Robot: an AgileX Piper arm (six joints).
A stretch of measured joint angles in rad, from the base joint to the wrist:
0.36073, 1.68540, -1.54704, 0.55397, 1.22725, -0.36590
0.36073, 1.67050, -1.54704, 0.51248, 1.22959, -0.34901
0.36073, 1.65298, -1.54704, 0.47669, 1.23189, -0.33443
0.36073, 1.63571, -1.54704, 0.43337, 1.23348, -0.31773
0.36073, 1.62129, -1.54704, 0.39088, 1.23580, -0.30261
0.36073, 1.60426, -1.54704, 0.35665, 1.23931, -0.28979
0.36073, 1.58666, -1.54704, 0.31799, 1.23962, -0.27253
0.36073, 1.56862, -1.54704, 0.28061, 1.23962, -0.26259
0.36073, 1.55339, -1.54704, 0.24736, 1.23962, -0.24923
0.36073, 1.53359, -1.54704, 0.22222, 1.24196, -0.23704
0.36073, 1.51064, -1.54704, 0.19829, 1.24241, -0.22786
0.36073, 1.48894, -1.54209, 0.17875, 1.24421, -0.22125
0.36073, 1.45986, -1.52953, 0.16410, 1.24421, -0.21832
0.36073, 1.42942, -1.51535, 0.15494, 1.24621, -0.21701
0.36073, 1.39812, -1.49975, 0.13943, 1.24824, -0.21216
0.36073, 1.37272, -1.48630, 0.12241, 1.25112, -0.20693
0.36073, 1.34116, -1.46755, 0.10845, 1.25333, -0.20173
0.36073, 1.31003, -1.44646, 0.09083, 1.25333, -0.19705
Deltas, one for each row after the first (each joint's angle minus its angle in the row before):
0.00000, -0.01490, 0.00000, -0.04149, 0.00234, 0.01689
0.00000, -0.01752, 0.00000, -0.03579, 0.00230, 0.01458
0.00000, -0.01727, 0.00000, -0.04332, 0.00159, 0.01670
0.00000, -0.01442, 0.00000, -0.04249, 0.00232, 0.01512
0.00000, -0.01703, 0.00000, -0.03423, 0.00351, 0.01282
0.00000, -0.01760, 0.00000, -0.03866, 0.00031, 0.01726
0.00000, -0.01804, 0.00000, -0.03738, 0.00000, 0.00994
0.00000, -0.01523, 0.00000, -0.03325, 0.00000, 0.01336
0.00000, -0.01980, 0.00000, -0.02514, 0.00234, 0.01219
0.00000, -0.02295, 0.00000, -0.02393, 0.00045, 0.00918
0.00000, -0.02170, 0.00495, -0.01954, 0.00180, 0.00661
0.00000, -0.02908, 0.01256, -0.01465, 0.00000, 0.00293
0.00000, -0.03044, 0.01418, -0.00916, 0.00200, 0.00131
0.00000, -0.03130, 0.01560, -0.01551, 0.00203, 0.00485
0.00000, -0.02540, 0.01345, -0.01702, 0.00288, 0.00523
0.00000, -0.03156, 0.01875, -0.01396, 0.00221, 0.00520
0.00000, -0.03113, 0.02109, -0.01762, 0.00000, 0.00468

